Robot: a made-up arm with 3 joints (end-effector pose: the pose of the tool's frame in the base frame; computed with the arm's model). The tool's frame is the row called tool.
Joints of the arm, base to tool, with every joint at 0 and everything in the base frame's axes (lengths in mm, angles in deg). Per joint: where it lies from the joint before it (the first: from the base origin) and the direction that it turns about. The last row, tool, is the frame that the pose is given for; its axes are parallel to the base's.
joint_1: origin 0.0 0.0 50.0 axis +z
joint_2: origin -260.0 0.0 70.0 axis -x
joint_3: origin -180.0 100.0 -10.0 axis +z
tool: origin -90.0 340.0 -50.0
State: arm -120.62 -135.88 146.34
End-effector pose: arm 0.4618 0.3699 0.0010 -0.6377 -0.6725 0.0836 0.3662
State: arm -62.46 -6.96 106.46
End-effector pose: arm -0.4087 0.6221 0.0504 0.0059 -0.0604 0.3739 0.9255
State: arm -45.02 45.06 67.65
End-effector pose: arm -0.5146 0.6008 -0.0258 -0.2124 0.3189 0.1812 0.9057
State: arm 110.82 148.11 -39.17
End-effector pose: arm 0.4682 -0.1376 -0.0512 -0.2489 -0.9287 0.1608 0.2227
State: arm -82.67 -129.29 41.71
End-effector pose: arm -0.2321 0.7096 0.3855 0.4216 -0.7993 -0.1498 0.4012
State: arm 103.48 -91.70 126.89
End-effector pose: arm 0.0900 -0.6550 -0.0542 -0.7026 0.1456 -0.6303 0.2964
